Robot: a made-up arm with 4 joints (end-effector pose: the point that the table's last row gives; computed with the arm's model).
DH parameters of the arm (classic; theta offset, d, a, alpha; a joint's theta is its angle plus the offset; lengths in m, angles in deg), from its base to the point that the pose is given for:
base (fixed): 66.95 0 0.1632 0
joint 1: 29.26 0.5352 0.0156 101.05
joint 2: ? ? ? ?
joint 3: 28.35 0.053 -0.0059 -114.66
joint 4: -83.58 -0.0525 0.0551 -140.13
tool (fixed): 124.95 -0.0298 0 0
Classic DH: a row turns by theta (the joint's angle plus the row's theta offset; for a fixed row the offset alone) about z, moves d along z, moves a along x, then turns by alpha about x.
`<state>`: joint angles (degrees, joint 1 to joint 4).
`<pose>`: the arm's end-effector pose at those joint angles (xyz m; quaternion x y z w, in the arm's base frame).
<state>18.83 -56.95 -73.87 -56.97</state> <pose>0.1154 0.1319 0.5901 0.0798 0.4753 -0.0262 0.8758</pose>
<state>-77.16 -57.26 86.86 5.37</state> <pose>0.0888 0.0646 0.6479 -0.4964 -0.0846 -0.1434 0.8520</pose>
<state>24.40 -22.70 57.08 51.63</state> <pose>0.1306 0.1214 0.6186 -0.2313 -0.1780 0.0403 0.9556</pose>
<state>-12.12 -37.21 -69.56 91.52</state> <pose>0.1890 0.1306 0.6145 -0.5722 0.7552 -0.2994 0.1125</pose>
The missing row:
joint 2: 89.74 0.0651 0.0435 -94.97
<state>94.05 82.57 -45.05 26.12</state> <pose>0.1058 0.1966 0.4165 -0.0700 0.7826 0.6052 0.1279</pose>
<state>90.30 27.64 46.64 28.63</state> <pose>0.1676 0.2059 0.5175 0.1602 0.1443 0.6148 0.7586</pose>
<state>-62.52 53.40 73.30 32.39</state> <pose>0.0059 0.0780 0.4645 0.2508 -0.3379 -0.6774 0.6033</pose>
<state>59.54 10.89 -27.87 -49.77</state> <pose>0.1560 0.1813 0.4912 0.3789 0.4911 0.5475 0.5617</pose>
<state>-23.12 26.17 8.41 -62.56</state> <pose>0.1454 0.0607 0.4833 0.6004 -0.2679 0.1873 0.7298</pose>
